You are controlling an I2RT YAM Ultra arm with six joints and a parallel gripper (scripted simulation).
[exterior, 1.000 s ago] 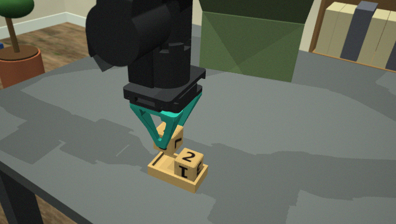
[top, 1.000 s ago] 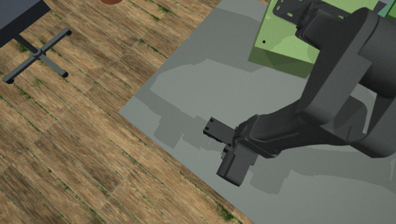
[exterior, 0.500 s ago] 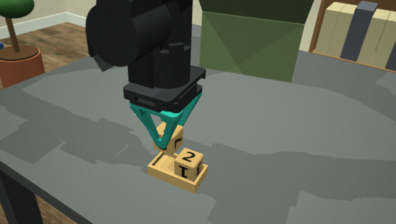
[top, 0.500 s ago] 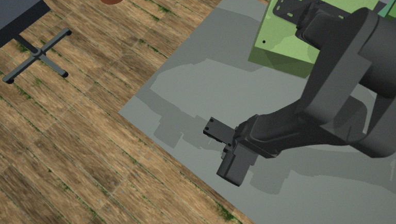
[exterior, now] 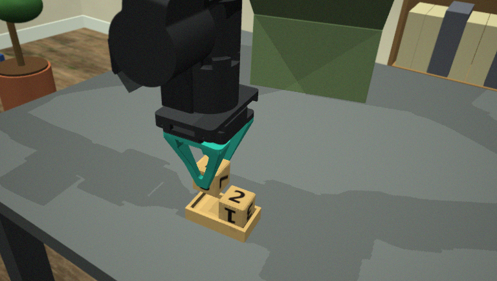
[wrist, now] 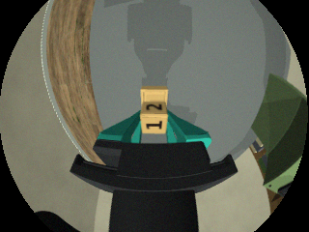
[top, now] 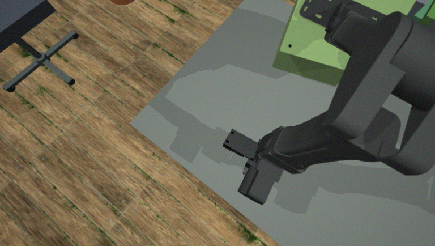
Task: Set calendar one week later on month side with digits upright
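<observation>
Now: hand 20 mm to the right of the tray and 50 mm above it.
</observation>
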